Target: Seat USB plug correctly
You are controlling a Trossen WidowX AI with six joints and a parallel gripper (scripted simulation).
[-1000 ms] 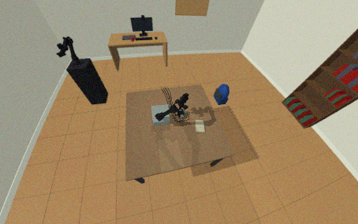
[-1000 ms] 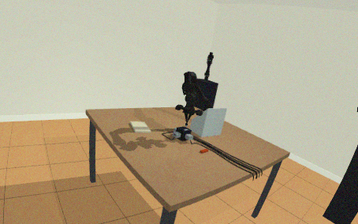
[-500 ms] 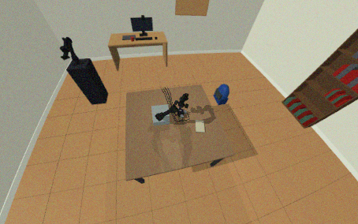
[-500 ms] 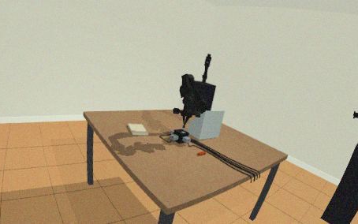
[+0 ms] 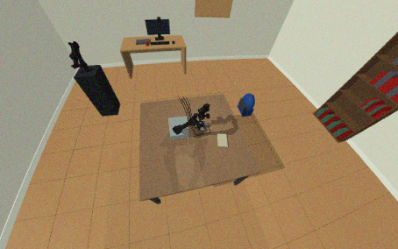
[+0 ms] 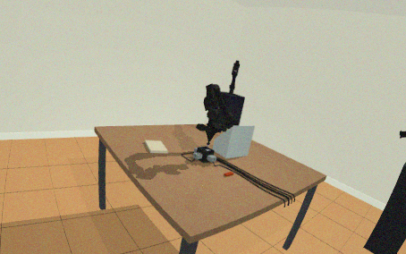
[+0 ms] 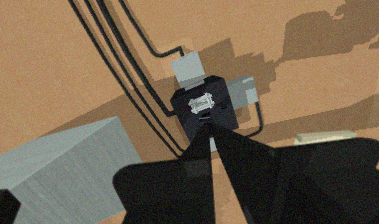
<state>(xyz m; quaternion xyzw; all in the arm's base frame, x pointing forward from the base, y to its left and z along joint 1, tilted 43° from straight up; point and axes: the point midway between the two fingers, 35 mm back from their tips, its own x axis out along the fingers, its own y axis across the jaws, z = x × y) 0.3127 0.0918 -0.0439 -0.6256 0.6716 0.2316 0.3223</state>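
Right now the socket is 6 cm below my gripper tip and 1 cm to the left of it. From my gripper tip the other things lie so: small piece: 22 cm to the left, 13 cm below, 2 cm behind; pad: 25 cm to the right, 23 cm ahead, 13 cm below.
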